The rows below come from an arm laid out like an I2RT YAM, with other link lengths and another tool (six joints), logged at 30 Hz.
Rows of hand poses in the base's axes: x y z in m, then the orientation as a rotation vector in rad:
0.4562, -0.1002, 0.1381, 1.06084, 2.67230, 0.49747
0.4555, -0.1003, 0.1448, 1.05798, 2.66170, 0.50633
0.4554, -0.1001, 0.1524, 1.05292, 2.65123, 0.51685
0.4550, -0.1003, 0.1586, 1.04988, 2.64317, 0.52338
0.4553, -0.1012, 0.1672, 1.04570, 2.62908, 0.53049
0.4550, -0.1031, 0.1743, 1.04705, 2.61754, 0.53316
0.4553, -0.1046, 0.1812, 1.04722, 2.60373, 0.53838
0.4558, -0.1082, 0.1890, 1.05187, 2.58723, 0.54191
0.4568, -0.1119, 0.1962, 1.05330, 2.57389, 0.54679
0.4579, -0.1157, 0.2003, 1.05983, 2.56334, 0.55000
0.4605, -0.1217, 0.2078, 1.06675, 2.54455, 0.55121
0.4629, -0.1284, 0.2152, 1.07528, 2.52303, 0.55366
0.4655, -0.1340, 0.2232, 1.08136, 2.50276, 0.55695
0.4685, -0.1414, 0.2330, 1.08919, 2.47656, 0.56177
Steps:
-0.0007, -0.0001, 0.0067, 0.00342, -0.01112, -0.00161
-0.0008, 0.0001, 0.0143, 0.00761, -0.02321, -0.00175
-0.0012, -0.0001, 0.0205, 0.00997, -0.03199, -0.00250
-0.0009, -0.0010, 0.0291, 0.01143, -0.04643, -0.00489
-0.0012, -0.0029, 0.0362, 0.01143, -0.05592, -0.00991
-0.0009, -0.0044, 0.0431, 0.01258, -0.06808, -0.01490
-0.0004, -0.0080, 0.0509, 0.01300, -0.08043, -0.02372
0.0006, -0.0117, 0.0581, 0.01434, -0.09157, -0.02932
0.0017, -0.0155, 0.0622, 0.01604, -0.09796, -0.03694
0.0043, -0.0215, 0.0697, 0.01503, -0.11094, -0.04834
0.0067, -0.0282, 0.0771, 0.01482, -0.12556, -0.06170
0.0093, -0.0338, 0.0851, 0.01500, -0.14022, -0.07312
0.0123, -0.0412, 0.0949, 0.01573, -0.15914, -0.08789

